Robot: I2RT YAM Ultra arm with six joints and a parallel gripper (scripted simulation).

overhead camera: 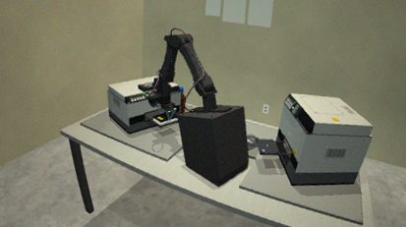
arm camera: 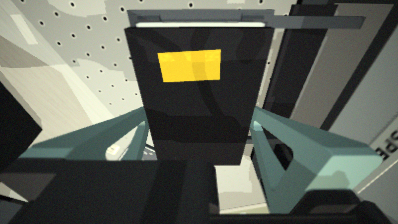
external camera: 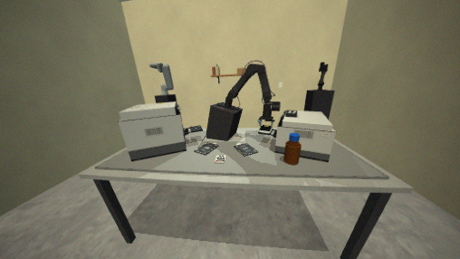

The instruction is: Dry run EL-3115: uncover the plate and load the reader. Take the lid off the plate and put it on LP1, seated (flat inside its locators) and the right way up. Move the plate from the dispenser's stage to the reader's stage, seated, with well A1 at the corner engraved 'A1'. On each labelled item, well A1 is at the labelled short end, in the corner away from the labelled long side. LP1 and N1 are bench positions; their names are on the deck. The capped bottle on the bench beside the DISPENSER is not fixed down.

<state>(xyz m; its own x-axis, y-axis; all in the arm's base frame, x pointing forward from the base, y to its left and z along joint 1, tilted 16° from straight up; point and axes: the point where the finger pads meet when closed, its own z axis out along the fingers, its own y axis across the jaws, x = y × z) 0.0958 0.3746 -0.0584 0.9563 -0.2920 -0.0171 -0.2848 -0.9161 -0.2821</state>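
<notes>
My gripper is now 20 mm above the pale well plate. From my hand the other things lie so: dark lid: right at my hand; brown capped bottle: 320 mm ahead, 130 mm to the left; LP1 tag: 110 mm ahead, 220 mm to the right, 110 mm below.
</notes>
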